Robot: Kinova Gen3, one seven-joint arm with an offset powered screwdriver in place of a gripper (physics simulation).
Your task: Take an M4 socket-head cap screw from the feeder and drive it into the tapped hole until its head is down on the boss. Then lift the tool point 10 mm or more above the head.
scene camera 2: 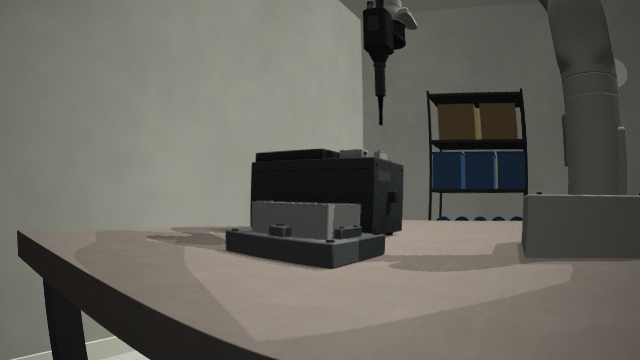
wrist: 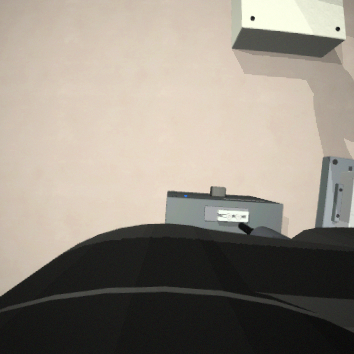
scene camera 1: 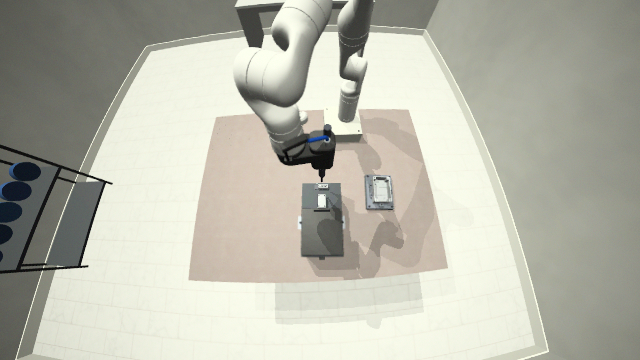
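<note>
My screwdriver (scene camera 1: 322, 179) (scene camera 2: 381, 123) (wrist: 241, 226) points down, its tip in the air above the near-base end of the dark feeder (scene camera 1: 309, 245) (scene camera 2: 310, 185) (wrist: 186, 211). No screw shows on the tip, which is small in the views. A small white strip with dark marks (scene camera 1: 323, 186) (scene camera 2: 380, 155) (wrist: 233, 216) lies on the feeder's top, beside a white block (scene camera 1: 321, 201) (scene camera 2: 353, 153). The light housing (scene camera 1: 382, 191) (scene camera 2: 290, 215) sits on a grey fixture plate (scene camera 1: 369, 204) (scene camera 2: 280, 252) (wrist: 325, 195), apart from the feeder. Its tapped hole and boss cannot be made out.
The arm's pale base block (scene camera 1: 345, 131) (scene camera 2: 580, 225) (wrist: 290, 41) stands on the table (scene camera 1: 240, 200) (scene camera 2: 450, 305) (wrist: 100, 125), behind the feeder and fixture. A shelf rack (scene camera 2: 475, 145) with brown and blue boxes stands off the table. Arm shadows fall across the table.
</note>
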